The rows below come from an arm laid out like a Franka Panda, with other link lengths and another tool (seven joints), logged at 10 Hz.
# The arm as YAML. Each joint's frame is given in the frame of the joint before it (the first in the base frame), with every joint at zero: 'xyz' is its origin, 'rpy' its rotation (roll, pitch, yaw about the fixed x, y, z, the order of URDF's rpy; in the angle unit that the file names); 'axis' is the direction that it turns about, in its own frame. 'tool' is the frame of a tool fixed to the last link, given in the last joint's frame.
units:
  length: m
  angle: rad
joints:
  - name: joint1
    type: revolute
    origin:
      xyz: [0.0, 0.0, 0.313]
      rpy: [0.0, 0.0, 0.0]
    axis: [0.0, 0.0, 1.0]
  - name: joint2
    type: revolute
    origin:
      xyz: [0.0, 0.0, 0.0]
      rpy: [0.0, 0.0, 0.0]
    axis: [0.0, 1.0, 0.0]
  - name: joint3
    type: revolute
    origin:
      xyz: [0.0, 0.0, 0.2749]
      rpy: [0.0, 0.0, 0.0]
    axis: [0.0, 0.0, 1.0]
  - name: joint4
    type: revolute
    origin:
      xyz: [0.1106, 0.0, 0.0]
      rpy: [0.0, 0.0, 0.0]
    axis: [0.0, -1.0, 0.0]
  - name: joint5
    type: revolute
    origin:
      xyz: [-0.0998, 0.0, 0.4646]
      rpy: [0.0, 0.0, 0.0]
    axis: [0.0, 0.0, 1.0]
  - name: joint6
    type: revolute
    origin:
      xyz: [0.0, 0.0, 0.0]
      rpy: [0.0, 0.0, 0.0]
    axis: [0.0, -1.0, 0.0]
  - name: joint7
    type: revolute
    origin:
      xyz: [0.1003, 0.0, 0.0]
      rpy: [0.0, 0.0, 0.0]
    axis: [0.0, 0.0, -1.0]
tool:
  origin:
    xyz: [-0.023, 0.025, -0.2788]
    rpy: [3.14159, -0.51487, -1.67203]
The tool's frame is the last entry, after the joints.
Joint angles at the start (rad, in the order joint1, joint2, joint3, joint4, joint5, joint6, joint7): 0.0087 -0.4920 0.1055 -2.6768 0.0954 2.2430 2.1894
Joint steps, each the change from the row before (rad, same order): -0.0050 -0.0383 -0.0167 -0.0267 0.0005 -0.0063 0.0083; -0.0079 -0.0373 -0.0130 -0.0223 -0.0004 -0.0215 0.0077; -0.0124 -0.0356 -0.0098 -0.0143 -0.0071 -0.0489 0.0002; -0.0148 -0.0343 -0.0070 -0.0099 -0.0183 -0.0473 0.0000; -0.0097 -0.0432 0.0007 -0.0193 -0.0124 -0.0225 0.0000; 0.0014 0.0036 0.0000 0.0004 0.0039 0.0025 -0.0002; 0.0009 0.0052 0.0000 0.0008 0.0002 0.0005 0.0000; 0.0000 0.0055 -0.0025 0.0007 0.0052 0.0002 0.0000; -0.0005 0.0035 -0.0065 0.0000 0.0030 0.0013 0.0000; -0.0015 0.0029 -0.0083 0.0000 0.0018 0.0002 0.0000; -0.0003 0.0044 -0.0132 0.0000 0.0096 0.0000 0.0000; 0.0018 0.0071 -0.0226 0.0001 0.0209 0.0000 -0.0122
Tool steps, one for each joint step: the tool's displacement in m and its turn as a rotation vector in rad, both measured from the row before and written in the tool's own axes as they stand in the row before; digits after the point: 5 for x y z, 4 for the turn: 0.00070 -0.01262 -0.00593 -0.0211 -0.0015 0.0218; 0.00226 -0.01370 -0.00447 -0.0123 0.0065 0.0242; 0.00426 -0.01730 -0.00292 0.0089 0.0183 0.0241; 0.00294 -0.01732 -0.00540 0.0159 0.0081 0.0208; 0.00469 -0.01086 -0.00608 0.0056 -0.0095 0.0066; -0.00001 0.00125 0.00141 -0.0020 0.0029 -0.0007; -0.00055 0.00017 0.00208 0.0025 0.0031 0.0005; -0.00078 -0.00015 0.00213 -0.0036 0.0075 0.0033; -0.00172 -0.00128 0.00062 -0.0067 0.0060 0.0045; -0.00225 -0.00232 0.00007 -0.0073 0.0063 0.0062; -0.00221 -0.00213 0.00080 -0.0160 0.0140 0.0090; -0.00234 -0.00190 0.00178 -0.0242 0.0259 0.0033
